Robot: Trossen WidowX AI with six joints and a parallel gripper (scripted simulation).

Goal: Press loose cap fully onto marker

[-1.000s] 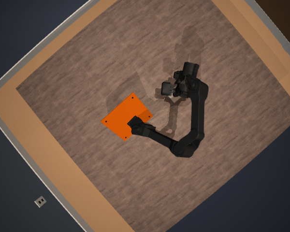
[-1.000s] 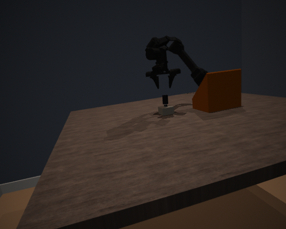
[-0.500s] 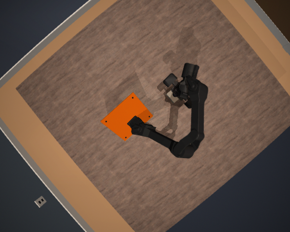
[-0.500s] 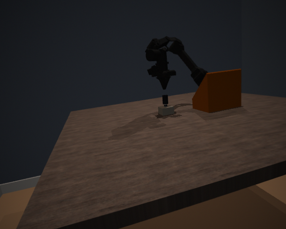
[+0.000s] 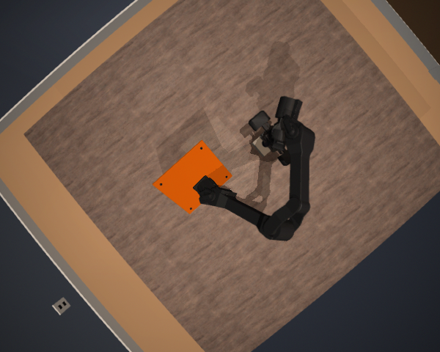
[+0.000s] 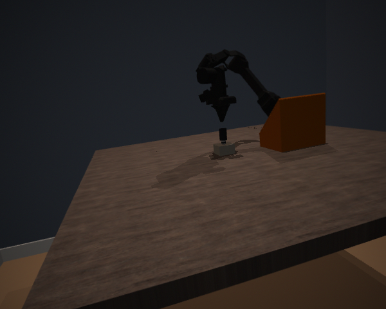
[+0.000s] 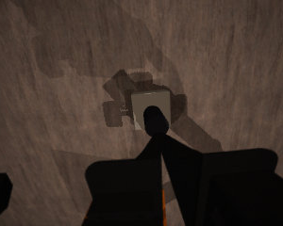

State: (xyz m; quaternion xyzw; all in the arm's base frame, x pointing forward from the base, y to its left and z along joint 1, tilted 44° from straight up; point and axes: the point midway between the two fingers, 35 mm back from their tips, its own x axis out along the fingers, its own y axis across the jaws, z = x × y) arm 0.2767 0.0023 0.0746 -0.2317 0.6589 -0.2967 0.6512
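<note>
The dark cap lies 50 mm below my gripper tip. The rest, counted from my gripper tip: pale holder block: 110 mm below.
</note>
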